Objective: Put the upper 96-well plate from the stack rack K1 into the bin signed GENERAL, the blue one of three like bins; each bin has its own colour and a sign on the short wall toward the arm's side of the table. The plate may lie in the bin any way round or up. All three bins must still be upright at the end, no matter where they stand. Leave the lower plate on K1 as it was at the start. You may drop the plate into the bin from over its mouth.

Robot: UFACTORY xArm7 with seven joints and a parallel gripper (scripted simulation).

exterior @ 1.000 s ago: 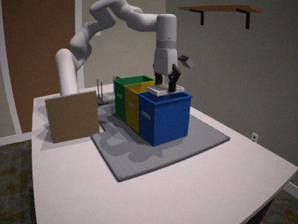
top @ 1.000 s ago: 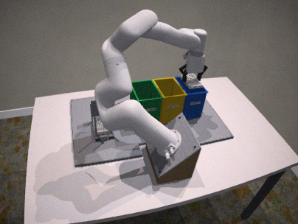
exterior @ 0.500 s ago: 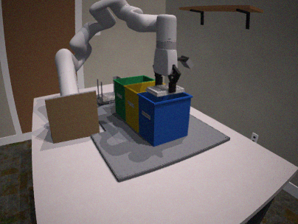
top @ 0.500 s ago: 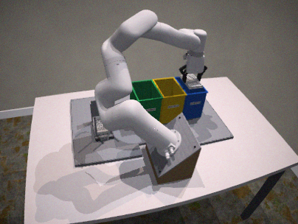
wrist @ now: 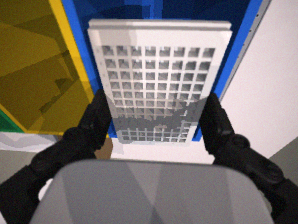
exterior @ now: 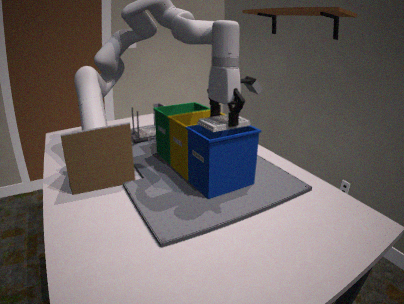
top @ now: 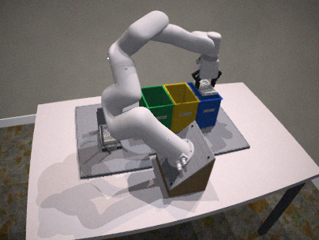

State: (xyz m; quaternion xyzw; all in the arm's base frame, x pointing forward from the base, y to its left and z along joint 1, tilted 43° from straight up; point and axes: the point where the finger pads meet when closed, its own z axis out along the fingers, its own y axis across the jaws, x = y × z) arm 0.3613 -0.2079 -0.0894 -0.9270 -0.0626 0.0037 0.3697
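The white 96-well plate lies 10 mm below my hand. From my hand the other things lie so: blue bin 120 mm below; yellow bin 130 mm to the left, 120 mm below, 10 mm behind; green bin 260 mm to the left, 120 mm below, 30 mm behind.
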